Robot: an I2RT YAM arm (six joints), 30 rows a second.
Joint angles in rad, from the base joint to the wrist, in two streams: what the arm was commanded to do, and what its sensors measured. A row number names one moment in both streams.
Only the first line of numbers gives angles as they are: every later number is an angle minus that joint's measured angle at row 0.
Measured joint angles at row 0:
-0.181, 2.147, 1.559, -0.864, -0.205, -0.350
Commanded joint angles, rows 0 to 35:
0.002, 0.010, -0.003, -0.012, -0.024, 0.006
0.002, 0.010, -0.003, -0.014, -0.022, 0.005
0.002, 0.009, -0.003, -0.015, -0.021, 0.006
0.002, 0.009, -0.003, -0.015, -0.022, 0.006
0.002, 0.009, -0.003, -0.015, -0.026, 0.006
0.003, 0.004, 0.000, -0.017, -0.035, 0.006
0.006, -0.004, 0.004, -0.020, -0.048, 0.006
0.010, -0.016, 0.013, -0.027, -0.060, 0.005
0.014, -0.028, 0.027, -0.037, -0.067, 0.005
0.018, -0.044, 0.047, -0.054, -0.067, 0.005
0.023, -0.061, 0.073, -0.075, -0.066, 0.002
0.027, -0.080, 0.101, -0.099, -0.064, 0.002
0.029, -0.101, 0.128, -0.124, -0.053, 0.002
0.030, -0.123, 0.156, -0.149, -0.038, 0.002
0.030, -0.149, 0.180, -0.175, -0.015, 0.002
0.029, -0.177, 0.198, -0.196, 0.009, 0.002
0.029, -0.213, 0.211, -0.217, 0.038, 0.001
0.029, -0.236, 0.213, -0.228, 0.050, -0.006
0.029, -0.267, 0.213, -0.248, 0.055, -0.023
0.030, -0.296, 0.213, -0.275, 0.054, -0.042
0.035, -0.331, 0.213, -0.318, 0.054, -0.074
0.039, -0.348, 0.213, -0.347, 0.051, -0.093
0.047, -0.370, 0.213, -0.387, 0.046, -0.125
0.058, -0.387, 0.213, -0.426, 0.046, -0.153
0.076, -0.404, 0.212, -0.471, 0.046, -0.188
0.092, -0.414, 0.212, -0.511, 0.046, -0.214
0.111, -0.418, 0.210, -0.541, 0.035, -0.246
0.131, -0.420, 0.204, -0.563, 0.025, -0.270
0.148, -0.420, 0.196, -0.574, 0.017, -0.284
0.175, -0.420, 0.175, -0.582, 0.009, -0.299
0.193, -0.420, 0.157, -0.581, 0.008, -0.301
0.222, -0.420, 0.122, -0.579, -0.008, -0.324
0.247, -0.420, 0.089, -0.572, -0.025, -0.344
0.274, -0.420, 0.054, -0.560, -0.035, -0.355
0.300, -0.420, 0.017, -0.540, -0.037, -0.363
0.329, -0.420, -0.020, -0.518, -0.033, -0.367
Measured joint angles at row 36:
0.248, -0.424, 0.088, -0.556, 0.007, -0.284
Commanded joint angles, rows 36 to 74:
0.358, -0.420, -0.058, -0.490, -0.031, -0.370
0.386, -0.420, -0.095, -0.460, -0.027, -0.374
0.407, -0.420, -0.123, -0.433, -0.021, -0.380
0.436, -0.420, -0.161, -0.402, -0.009, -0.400
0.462, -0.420, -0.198, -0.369, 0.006, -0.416
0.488, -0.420, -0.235, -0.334, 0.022, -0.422
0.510, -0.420, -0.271, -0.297, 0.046, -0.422
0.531, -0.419, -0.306, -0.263, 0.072, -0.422
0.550, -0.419, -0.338, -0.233, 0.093, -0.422
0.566, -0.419, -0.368, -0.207, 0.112, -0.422
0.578, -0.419, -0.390, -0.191, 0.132, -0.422
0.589, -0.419, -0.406, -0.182, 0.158, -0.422
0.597, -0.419, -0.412, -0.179, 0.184, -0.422
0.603, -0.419, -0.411, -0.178, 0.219, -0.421
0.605, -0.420, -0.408, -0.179, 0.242, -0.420
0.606, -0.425, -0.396, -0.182, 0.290, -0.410
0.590, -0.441, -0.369, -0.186, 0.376, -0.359
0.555, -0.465, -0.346, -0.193, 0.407, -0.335
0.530, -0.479, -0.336, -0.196, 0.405, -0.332
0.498, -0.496, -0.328, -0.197, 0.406, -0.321
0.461, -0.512, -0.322, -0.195, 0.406, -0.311
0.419, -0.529, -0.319, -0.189, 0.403, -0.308
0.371, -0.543, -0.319, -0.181, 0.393, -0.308
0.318, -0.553, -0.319, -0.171, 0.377, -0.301
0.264, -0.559, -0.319, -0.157, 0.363, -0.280
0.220, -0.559, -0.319, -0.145, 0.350, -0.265
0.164, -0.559, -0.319, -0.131, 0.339, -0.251
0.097, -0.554, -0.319, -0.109, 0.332, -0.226
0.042, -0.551, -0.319, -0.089, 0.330, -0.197
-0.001, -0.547, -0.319, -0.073, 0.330, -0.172
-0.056, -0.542, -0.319, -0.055, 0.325, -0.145
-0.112, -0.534, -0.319, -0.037, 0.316, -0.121
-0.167, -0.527, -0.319, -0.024, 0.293, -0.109
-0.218, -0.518, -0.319, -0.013, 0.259, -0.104
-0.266, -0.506, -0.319, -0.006, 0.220, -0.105
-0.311, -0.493, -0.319, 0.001, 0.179, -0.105
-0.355, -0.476, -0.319, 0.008, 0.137, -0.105
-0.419, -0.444, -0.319, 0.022, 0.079, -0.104
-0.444, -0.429, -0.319, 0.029, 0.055, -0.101
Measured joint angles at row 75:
-0.325, -0.503, -0.328, 0.009, 0.239, -0.145
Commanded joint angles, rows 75 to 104:
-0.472, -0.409, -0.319, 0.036, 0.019, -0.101
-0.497, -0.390, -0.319, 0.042, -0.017, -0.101
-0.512, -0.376, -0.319, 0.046, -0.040, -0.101
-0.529, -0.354, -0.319, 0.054, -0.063, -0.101
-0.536, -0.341, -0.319, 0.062, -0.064, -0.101
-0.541, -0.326, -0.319, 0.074, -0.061, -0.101
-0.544, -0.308, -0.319, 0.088, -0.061, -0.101
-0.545, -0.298, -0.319, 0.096, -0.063, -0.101
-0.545, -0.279, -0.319, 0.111, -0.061, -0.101
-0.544, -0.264, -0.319, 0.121, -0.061, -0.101
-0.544, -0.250, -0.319, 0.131, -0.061, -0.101
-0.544, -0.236, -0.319, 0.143, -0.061, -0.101
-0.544, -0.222, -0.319, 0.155, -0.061, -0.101
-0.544, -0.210, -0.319, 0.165, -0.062, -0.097
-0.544, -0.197, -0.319, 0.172, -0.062, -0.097
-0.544, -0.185, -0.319, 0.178, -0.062, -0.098
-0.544, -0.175, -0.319, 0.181, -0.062, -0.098
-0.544, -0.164, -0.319, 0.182, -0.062, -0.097
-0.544, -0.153, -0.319, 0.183, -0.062, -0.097
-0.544, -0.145, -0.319, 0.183, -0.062, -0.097
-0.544, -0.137, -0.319, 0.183, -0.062, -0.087
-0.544, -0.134, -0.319, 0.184, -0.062, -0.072
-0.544, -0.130, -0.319, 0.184, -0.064, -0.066
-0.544, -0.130, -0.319, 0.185, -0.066, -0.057
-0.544, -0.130, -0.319, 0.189, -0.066, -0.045
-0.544, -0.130, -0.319, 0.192, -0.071, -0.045
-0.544, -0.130, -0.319, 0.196, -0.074, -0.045
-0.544, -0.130, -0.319, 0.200, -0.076, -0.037
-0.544, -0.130, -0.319, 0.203, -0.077, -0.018
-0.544, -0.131, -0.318, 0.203, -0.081, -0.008
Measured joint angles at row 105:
-0.546, -0.180, -0.312, 0.195, -0.095, -0.061
